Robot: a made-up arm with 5 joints.
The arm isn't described. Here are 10 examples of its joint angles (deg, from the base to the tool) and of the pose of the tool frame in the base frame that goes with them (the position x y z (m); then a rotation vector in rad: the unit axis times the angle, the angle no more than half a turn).
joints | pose
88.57 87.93 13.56 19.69 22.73 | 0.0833 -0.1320 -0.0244 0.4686 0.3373 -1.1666
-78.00 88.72 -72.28 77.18 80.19 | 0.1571 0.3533 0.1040 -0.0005 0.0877 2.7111
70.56 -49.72 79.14 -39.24 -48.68 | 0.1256 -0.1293 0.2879 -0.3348 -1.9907 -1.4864
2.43 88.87 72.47 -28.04 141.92 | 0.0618 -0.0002 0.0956 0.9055 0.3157 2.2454
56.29 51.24 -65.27 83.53 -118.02 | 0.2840 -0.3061 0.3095 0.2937 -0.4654 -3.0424
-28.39 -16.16 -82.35 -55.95 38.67 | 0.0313 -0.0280 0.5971 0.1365 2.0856 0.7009
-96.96 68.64 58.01 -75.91 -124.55 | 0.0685 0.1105 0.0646 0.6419 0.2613 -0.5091
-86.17 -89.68 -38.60 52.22 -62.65 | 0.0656 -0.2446 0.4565 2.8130 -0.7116 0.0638
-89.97 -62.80 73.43 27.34 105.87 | 0.0821 0.1186 0.2848 0.1478 1.2865 -2.6361
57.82 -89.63 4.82 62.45 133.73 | 0.0352 0.0709 0.4740 -2.0509 0.1571 0.8208
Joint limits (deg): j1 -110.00..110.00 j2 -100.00..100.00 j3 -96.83..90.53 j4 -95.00..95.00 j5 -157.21..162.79
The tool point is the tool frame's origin. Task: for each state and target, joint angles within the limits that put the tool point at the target. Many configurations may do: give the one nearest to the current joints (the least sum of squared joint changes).
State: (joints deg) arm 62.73 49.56 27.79 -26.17 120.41
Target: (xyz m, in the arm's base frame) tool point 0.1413 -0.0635 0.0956
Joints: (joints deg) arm 45.83 47.86 68.89 -20.50 120.41
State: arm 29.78 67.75 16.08 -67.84 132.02
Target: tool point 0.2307 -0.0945 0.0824
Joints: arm 31.94 56.16 48.59 -72.81 132.02
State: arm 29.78 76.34 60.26 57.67 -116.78
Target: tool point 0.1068 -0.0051 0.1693
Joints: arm 9.00 53.33 75.75 81.45 -116.78
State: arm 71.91 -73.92 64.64 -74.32 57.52
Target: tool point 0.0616 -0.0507 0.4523
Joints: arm 109.88 -67.95 44.75 -71.55 57.52
